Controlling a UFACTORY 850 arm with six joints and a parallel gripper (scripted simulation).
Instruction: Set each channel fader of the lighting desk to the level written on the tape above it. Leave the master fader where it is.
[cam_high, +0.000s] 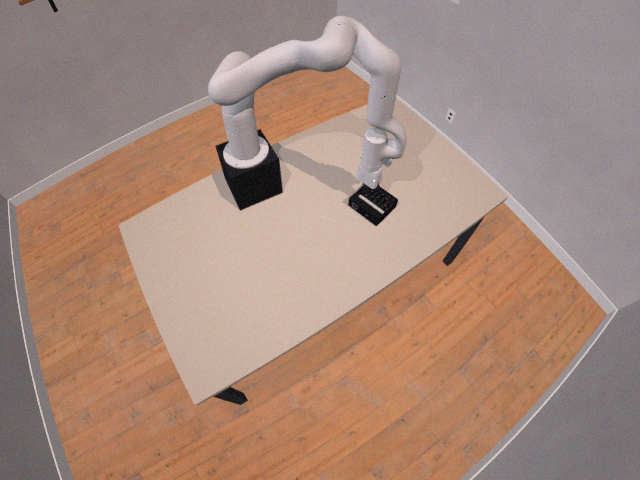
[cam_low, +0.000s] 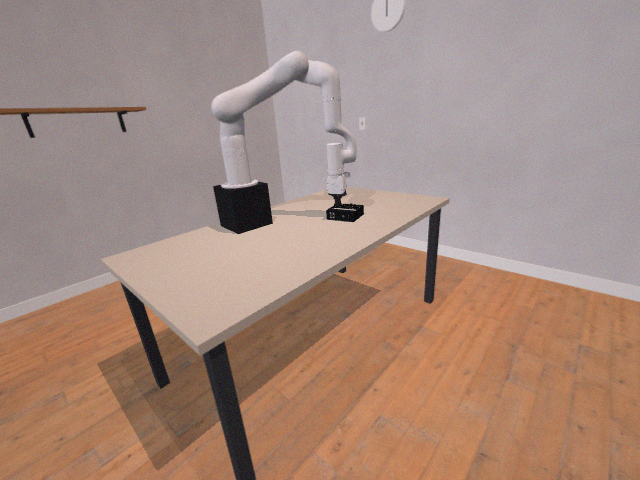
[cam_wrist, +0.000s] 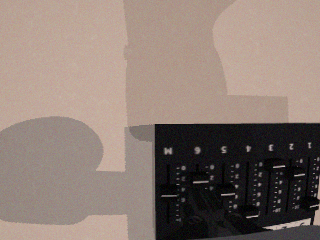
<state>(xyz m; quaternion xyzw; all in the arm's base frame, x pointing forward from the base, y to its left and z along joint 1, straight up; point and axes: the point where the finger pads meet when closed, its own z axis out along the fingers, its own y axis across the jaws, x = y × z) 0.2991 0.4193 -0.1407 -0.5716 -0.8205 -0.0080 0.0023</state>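
Right now my hand is 30 mm past the master fader and 20 mm above it.
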